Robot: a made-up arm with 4 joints.
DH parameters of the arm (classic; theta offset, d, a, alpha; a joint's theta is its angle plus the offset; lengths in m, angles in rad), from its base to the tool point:
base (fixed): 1.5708 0.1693 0 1.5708
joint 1: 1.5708 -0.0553 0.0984 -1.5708
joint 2: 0 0.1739 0.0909 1.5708
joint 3: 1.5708 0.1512 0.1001 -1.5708
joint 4: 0.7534 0 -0.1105 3.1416
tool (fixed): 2.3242 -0.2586 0 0
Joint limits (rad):
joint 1: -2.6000..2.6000
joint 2: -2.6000..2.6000
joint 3: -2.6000..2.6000
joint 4: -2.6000..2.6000
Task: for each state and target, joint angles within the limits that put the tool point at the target. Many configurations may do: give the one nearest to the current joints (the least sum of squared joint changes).
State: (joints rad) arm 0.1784 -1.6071 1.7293 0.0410
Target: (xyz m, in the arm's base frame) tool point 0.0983 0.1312 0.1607
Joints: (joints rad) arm 0.8089 -1.3805 1.7247 -0.0255
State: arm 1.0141 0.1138 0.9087 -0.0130
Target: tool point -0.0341 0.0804 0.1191
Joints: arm 1.0715 -0.8860 0.6703 -0.6472
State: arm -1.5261 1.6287 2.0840 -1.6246
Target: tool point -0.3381 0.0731 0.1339
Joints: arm -1.8911 1.9025 2.4271 -1.5120
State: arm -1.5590 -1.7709 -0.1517 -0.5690
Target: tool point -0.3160 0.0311 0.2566
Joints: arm -1.6111 -2.2712 0.3956 -0.0557
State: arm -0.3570 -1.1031 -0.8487 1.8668
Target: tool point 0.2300 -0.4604 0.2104
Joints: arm -0.1887 -1.2909 -1.4058 1.7438
